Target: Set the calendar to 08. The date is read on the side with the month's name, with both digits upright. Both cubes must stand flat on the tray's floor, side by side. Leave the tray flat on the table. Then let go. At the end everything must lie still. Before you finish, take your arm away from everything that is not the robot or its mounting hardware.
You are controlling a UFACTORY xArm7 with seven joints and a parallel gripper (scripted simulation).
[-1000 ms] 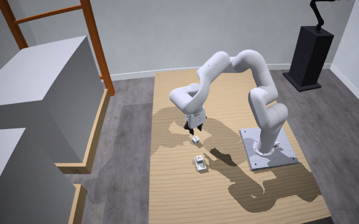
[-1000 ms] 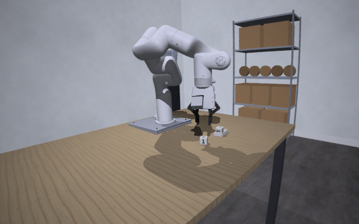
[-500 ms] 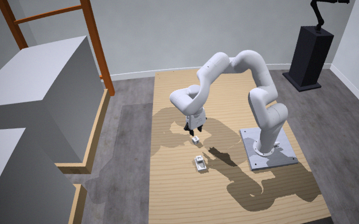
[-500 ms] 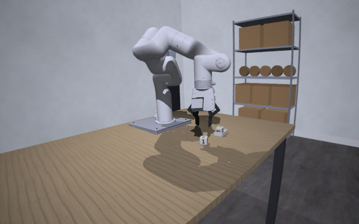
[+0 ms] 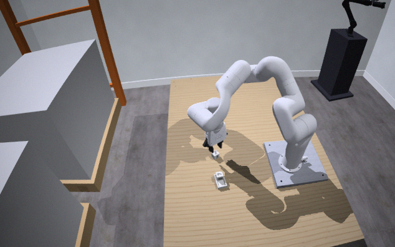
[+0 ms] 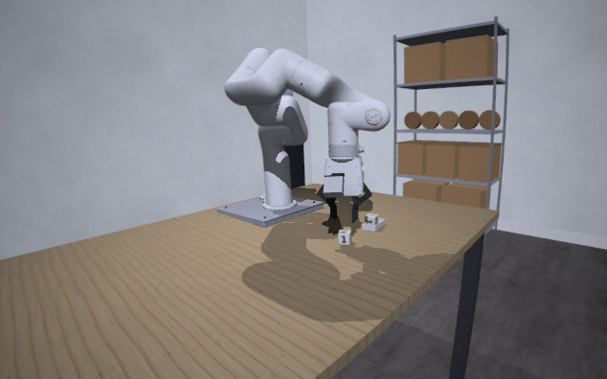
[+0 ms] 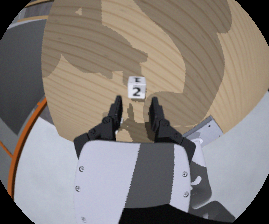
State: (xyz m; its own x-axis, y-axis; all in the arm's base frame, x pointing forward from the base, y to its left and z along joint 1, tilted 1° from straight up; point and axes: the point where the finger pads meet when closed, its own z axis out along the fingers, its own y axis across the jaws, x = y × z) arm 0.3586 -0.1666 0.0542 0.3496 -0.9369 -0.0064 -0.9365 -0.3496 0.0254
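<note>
The white digit cube lies 60 mm below my hand. The rest, counted from my hand: white tray 160 mm to the left, 70 mm below, 20 mm ahead.
</note>
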